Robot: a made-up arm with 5 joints.
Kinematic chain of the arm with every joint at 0, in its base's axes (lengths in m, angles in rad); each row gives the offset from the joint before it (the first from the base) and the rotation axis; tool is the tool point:
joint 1: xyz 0 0 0.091 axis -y
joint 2: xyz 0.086 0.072 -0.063 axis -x
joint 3: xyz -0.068 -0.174 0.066 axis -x
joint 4: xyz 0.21 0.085 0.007 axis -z
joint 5: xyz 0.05 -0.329 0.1 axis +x
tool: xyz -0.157 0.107 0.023
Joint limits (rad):
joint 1: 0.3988..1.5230
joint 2: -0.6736..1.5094
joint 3: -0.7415..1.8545
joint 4: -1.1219..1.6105
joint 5: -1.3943..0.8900
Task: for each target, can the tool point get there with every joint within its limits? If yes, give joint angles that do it. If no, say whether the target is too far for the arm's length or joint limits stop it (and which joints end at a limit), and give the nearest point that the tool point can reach.
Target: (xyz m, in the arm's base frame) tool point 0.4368 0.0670 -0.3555
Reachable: no: joint limits stop it (at a limit: joint 1, joint 2, joint 3, joint 5) | nearest point 0.3421 -0.1452 -0.1319 | short by 0.323 m
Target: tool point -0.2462 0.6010 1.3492
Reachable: no: too far | nearest point -0.1023 0.2737 0.6138 | short by 0.818 m
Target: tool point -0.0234 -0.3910 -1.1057
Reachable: no: too far | nearest point 0.0660 -0.0348 -0.2075 | short by 0.970 m
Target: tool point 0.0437 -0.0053 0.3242
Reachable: yes | joints 0.7337 -0.2416 1.6221 -0.2854 0.0987
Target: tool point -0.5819 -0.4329 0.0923
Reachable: no: joint limits stop it (at a limit: joint 1, joint 5) | nearest point -0.2944 -0.2119 0.1987 | short by 0.378 m
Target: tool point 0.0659 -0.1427 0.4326
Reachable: yes | joints 1.0922 -0.3257 1.2894 -0.8714 -0.6071
